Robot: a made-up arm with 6 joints.
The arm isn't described. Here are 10 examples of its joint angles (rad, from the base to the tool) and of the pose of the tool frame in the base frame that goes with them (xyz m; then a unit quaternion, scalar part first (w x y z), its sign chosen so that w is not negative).
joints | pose
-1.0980 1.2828 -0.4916 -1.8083 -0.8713 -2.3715 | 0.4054 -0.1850 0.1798 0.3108 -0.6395 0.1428 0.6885
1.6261 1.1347 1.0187 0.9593 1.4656 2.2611 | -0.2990 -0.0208 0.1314 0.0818 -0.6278 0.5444 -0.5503
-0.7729 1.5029 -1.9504 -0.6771 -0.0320 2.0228 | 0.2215 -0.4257 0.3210 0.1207 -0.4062 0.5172 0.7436
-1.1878 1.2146 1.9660 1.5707 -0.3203 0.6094 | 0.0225 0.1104 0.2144 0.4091 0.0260 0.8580 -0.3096
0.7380 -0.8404 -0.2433 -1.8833 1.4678 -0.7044 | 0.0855 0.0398 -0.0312 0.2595 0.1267 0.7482 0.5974
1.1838 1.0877 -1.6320 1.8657 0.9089 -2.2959 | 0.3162 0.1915 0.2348 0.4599 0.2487 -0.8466 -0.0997
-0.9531 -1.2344 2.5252 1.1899 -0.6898 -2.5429 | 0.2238 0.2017 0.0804 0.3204 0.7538 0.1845 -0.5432
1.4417 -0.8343 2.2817 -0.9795 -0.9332 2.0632 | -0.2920 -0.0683 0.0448 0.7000 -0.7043 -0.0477 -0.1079
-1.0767 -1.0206 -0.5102 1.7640 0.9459 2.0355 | 0.1915 -0.4288 0.1763 0.1937 -0.4559 0.5393 0.6810
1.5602 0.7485 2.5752 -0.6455 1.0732 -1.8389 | -0.1157 0.0034 0.4581 0.2821 0.6219 0.6695 -0.2922
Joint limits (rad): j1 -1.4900..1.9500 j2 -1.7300..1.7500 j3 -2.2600..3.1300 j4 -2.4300..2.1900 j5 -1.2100..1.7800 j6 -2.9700..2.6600
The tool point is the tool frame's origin. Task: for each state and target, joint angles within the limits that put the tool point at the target. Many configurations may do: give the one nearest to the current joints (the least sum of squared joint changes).
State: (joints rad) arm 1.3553 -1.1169 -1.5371 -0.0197 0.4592 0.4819
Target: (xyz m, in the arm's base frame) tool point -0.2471 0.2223 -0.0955
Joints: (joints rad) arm 1.8619 -1.7300 -1.8146 -0.5843 1.2107 0.0918
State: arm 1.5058 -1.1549 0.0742 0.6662 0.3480 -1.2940
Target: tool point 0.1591 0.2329 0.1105
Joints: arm 1.6687 -1.5222 0.2520 0.9891 0.3225 -1.2856
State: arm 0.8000 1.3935 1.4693 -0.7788 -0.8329 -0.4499
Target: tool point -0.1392 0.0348 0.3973
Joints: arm 0.7616 1.2500 1.5877 -0.8211 -0.6041 -0.4263
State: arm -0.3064 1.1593 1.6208 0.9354 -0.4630 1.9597
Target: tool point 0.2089 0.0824 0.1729
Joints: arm -1.1774 1.3085 1.3752 0.9820 -0.7628 2.0124
